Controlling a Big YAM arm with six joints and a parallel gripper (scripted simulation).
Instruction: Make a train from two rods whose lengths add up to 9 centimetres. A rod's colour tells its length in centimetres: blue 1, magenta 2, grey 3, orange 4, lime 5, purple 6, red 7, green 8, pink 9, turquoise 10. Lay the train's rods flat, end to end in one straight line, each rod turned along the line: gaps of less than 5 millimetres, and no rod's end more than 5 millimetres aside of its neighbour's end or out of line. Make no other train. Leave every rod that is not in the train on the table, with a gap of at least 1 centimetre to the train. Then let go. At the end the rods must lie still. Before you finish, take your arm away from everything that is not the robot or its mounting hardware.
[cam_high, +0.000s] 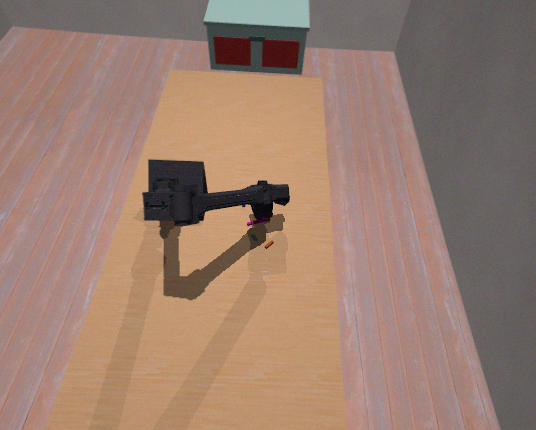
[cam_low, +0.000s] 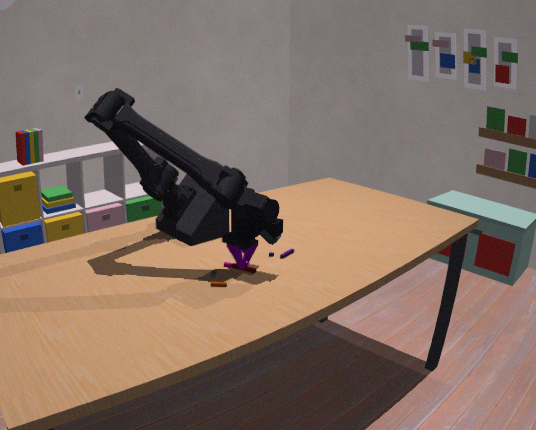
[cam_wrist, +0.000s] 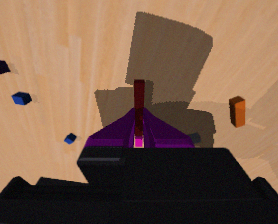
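My gripper is now 1 cm above the red rod. From my hand the other things lie so: orange rod 11 cm to the right, 3 cm ahead, 1 cm below; then magenta rod 4 cm behind, 1 cm to the right, 1 cm below; then grey rod 8 cm to the right, 3 cm behind, 1 cm below.
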